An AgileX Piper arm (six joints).
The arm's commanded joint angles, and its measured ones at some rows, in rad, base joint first. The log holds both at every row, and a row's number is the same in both.
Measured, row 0:
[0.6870 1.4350 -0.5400 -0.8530 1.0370 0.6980]
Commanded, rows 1 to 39:
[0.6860 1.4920 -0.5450 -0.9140 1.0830 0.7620]
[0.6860 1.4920 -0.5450 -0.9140 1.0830 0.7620]
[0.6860 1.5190 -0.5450 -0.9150 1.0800 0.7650]
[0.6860 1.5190 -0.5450 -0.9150 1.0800 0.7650]
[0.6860 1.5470 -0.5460 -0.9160 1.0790 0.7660]
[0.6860 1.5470 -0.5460 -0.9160 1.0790 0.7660]
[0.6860 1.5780 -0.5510 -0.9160 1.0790 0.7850]
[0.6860 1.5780 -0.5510 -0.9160 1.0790 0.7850]
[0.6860 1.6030 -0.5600 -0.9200 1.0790 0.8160]
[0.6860 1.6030 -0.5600 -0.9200 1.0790 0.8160]
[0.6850 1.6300 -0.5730 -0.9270 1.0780 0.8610]
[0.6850 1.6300 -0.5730 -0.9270 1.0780 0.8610]
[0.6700 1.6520 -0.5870 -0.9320 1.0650 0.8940]
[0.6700 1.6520 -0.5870 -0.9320 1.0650 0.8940]
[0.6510 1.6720 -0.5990 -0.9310 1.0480 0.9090]
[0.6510 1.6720 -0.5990 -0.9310 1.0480 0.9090]
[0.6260 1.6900 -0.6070 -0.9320 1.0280 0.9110]
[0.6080 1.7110 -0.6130 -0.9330 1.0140 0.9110]
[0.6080 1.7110 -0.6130 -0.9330 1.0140 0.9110]
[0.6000 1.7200 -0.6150 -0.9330 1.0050 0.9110]
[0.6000 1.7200 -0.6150 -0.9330 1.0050 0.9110]
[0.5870 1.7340 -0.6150 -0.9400 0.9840 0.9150]
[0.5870 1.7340 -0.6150 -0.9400 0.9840 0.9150]
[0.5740 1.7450 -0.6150 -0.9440 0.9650 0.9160]
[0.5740 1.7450 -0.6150 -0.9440 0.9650 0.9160]
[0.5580 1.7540 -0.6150 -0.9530 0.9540 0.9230]
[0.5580 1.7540 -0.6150 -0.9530 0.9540 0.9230]
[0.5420 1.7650 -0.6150 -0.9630 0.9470 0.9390]
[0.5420 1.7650 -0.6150 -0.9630 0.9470 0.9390]
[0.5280 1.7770 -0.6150 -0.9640 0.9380 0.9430]
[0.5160 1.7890 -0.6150 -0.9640 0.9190 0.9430]
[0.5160 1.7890 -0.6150 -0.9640 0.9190 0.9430]
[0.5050 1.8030 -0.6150 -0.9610 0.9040 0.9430]
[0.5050 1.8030 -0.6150 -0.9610 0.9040 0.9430]
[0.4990 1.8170 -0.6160 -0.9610 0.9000 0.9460]
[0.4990 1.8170 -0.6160 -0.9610 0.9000 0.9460]
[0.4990 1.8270 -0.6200 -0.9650 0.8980 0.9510]
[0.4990 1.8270 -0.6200 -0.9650 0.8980 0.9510]
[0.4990 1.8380 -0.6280 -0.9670 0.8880 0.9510]
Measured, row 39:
[0.5050 1.8250 -0.6140 -0.9200 0.8440 0.9370]
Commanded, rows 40 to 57:
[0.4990 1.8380 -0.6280 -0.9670 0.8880 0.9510]
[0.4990 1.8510 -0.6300 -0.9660 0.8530 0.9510]
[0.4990 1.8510 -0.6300 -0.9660 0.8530 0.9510]
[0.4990 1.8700 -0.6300 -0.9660 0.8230 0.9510]
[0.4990 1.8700 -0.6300 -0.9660 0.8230 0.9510]
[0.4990 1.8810 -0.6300 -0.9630 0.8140 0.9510]
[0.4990 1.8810 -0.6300 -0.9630 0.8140 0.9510]
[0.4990 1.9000 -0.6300 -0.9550 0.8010 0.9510]
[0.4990 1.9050 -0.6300 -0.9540 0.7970 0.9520]
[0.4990 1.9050 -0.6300 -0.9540 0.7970 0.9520]
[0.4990 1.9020 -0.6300 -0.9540 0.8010 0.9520]
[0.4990 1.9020 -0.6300 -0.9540 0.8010 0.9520]
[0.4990 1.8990 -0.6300 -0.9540 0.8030 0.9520]
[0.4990 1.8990 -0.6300 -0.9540 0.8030 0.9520]
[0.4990 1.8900 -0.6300 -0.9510 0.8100 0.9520]
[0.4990 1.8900 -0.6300 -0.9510 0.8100 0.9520]
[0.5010 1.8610 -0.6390 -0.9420 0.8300 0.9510]
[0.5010 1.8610 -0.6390 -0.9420 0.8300 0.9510]
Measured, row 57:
[0.5010 1.8890 -0.6300 -0.9340 0.7790 0.9420]
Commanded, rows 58 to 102:
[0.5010 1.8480 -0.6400 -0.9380 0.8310 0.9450]
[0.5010 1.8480 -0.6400 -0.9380 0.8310 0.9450]
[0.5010 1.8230 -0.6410 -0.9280 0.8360 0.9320]
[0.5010 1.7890 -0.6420 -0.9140 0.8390 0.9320]
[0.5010 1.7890 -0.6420 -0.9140 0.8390 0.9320]
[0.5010 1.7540 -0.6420 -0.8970 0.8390 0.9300]
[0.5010 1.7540 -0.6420 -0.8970 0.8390 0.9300]
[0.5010 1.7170 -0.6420 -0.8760 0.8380 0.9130]
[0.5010 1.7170 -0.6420 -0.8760 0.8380 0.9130]
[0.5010 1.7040 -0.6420 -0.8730 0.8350 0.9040]
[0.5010 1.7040 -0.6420 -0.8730 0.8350 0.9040]
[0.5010 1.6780 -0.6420 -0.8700 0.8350 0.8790]
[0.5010 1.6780 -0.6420 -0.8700 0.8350 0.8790]
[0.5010 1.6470 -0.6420 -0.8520 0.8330 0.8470]
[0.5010 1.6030 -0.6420 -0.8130 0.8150 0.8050]
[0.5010 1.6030 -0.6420 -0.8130 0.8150 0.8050]
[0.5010 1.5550 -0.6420 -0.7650 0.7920 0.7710]
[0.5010 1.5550 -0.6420 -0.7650 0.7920 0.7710]
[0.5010 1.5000 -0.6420 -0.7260 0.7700 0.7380]
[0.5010 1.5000 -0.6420 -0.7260 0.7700 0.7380]
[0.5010 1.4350 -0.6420 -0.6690 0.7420 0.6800]
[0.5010 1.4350 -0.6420 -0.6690 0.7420 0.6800]
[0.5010 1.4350 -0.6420 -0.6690 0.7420 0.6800]
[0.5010 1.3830 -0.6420 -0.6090 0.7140 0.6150]
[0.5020 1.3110 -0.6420 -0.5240 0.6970 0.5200]
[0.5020 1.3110 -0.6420 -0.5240 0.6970 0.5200]
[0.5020 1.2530 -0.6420 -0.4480 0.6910 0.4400]
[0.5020 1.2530 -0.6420 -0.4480 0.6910 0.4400]
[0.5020 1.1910 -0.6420 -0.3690 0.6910 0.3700]
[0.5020 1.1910 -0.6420 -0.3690 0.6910 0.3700]
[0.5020 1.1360 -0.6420 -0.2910 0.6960 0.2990]
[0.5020 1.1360 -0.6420 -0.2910 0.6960 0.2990]
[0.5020 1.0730 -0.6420 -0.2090 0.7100 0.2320]
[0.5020 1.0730 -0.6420 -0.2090 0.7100 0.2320]
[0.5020 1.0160 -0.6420 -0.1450 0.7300 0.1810]
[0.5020 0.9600 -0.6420 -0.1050 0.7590 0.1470]
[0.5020 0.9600 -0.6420 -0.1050 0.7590 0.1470]
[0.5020 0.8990 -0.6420 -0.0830 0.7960 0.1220]
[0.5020 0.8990 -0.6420 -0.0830 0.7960 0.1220]
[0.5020 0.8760 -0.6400 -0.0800 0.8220 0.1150]
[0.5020 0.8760 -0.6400 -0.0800 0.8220 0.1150]
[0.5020 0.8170 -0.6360 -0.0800 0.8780 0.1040]
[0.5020 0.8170 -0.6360 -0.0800 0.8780 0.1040]
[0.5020 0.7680 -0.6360 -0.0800 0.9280 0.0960]
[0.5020 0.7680 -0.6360 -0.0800 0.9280 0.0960]
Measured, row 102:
[0.5010 0.8350 -0.6410 -0.0870 0.8490 0.1250]
